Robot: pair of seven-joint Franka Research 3 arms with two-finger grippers.
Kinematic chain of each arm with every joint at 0, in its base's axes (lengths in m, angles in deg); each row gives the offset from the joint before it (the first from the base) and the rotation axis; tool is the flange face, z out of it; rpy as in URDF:
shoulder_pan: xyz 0 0 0.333 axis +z
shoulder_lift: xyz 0 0 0 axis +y
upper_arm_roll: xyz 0 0 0.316 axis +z
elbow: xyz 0.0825 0 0 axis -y
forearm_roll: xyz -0.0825 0 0.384 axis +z
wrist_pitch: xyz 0 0 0 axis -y
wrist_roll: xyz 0.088 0 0 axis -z
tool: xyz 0 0 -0.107 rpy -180 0 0
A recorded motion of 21 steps. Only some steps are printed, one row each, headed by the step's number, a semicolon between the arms.
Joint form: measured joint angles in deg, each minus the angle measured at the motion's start. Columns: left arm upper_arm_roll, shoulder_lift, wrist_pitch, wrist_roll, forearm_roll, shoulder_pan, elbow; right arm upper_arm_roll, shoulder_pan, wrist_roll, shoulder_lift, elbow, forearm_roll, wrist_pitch.
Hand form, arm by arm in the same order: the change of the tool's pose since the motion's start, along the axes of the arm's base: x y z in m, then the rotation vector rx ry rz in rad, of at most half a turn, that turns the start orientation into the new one. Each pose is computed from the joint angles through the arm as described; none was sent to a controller.
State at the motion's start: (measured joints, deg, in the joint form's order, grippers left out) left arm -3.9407 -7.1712 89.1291 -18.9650 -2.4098 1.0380 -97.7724; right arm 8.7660 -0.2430 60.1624 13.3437 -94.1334 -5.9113 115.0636
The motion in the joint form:
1: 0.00 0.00 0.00 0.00 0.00 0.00 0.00; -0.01 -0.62 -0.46 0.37 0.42 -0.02 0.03
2: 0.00 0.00 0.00 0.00 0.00 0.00 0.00; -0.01 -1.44 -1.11 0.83 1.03 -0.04 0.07
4: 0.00 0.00 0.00 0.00 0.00 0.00 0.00; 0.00 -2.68 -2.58 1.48 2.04 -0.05 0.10
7: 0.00 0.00 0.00 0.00 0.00 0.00 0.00; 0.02 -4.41 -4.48 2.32 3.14 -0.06 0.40
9: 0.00 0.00 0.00 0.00 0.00 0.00 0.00; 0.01 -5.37 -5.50 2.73 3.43 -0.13 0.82
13: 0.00 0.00 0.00 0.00 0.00 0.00 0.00; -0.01 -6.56 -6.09 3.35 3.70 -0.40 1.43
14: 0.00 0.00 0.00 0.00 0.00 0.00 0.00; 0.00 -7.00 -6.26 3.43 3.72 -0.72 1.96
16: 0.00 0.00 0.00 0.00 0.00 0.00 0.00; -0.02 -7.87 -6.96 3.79 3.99 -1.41 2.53
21: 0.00 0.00 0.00 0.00 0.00 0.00 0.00; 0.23 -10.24 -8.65 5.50 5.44 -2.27 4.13
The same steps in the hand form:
1: 0.0000 0.0000 0.0000 0.0000 0.0000 0.0000; 0.0029 -0.0071 -0.0005 -0.0004 -0.0011 -0.0032
2: 0.0000 0.0000 0.0000 0.0000 0.0000 0.0000; 0.0066 -0.0163 -0.0003 -0.0007 -0.0039 -0.0065
4: 0.0000 0.0000 0.0000 0.0000 0.0000 0.0000; 0.0120 -0.0305 0.0011 -0.0022 -0.0095 -0.0032
7: 0.0000 0.0000 0.0000 0.0000 0.0000 0.0000; 0.0184 -0.0503 0.0016 -0.0043 -0.0179 -0.0008
9: 0.0000 0.0000 0.0000 0.0000 0.0000 0.0000; 0.0212 -0.0616 0.0002 -0.0069 -0.0224 0.0004
13: 0.0000 0.0000 0.0000 0.0000 0.0000 0.0000; 0.0248 -0.0760 -0.0035 -0.0112 -0.0266 -0.0087
14: 0.0000 0.0000 0.0000 0.0000 0.0000 0.0000; 0.0259 -0.0812 -0.0033 -0.0163 -0.0349 -0.0111
16: 0.0000 0.0000 0.0000 0.0000 0.0000 0.0000; 0.0283 -0.0923 -0.0040 -0.0287 -0.0429 -0.0104
21: 0.0000 0.0000 0.0000 0.0000 0.0000 0.0000; 0.0374 -0.1195 -0.0082 -0.0423 -0.0645 -0.0133

